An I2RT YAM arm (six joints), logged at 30 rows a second.
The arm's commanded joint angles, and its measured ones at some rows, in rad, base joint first. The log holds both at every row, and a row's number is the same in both.
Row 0, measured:
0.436 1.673 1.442 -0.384 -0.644 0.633
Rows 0 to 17, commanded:
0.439 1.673 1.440 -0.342 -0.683 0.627
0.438 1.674 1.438 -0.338 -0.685 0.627
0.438 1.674 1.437 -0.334 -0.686 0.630
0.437 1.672 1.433 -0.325 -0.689 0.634
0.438 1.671 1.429 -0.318 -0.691 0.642
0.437 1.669 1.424 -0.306 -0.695 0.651
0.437 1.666 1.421 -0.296 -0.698 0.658
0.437 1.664 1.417 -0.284 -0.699 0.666
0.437 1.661 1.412 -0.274 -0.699 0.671
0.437 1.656 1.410 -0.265 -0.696 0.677
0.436 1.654 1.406 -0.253 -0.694 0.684
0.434 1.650 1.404 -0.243 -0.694 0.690
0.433 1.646 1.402 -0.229 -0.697 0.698
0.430 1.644 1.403 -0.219 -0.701 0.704
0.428 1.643 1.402 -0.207 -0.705 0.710
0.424 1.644 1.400 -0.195 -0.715 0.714
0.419 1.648 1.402 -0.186 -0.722 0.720
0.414 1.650 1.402 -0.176 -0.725 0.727
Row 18, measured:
0.424 1.655 1.401 -0.281 -0.682 0.706
